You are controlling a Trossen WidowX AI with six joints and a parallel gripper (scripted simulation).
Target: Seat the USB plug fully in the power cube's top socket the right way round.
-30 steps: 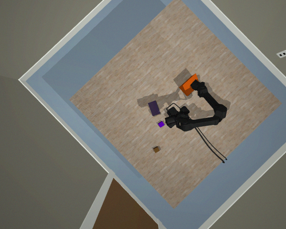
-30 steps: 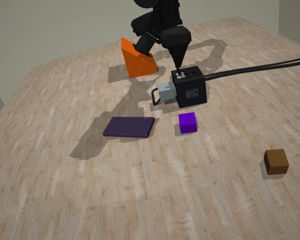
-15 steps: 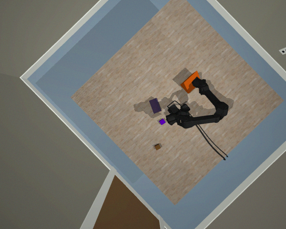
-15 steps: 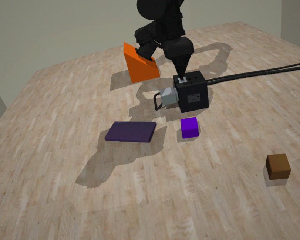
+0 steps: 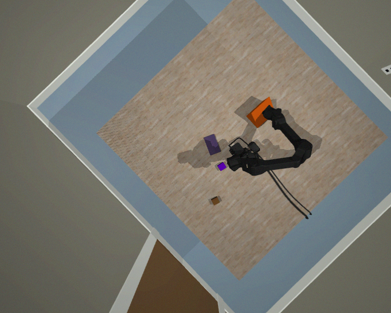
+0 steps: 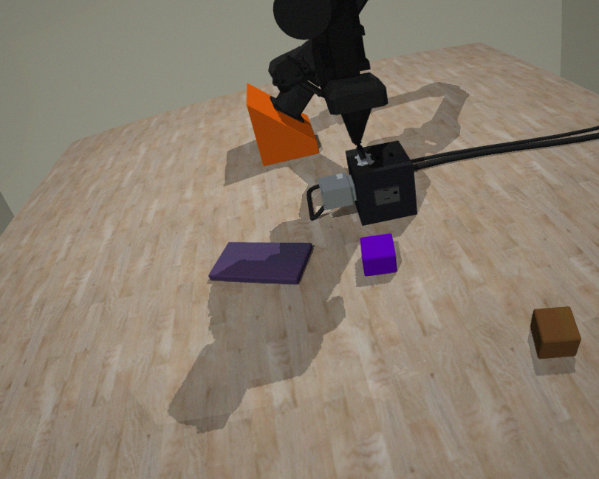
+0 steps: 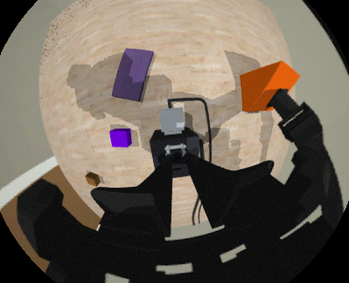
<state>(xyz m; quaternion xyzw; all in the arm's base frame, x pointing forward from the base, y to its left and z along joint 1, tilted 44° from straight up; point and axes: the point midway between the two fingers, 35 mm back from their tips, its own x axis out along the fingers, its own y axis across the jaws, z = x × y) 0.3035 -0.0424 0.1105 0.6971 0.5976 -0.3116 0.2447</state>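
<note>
Right now my gripper tip is 20 mm above the silver USB plug. The rest, counted from my gripper tip: purple cube (120 mm ahead, 20 mm to the right, 90 mm below); then white-rimmed USB socket (10 mm to the left, 40 mm below); then flat purple slab (50 mm ahead, 160 mm to the right, 100 mm below).
</note>
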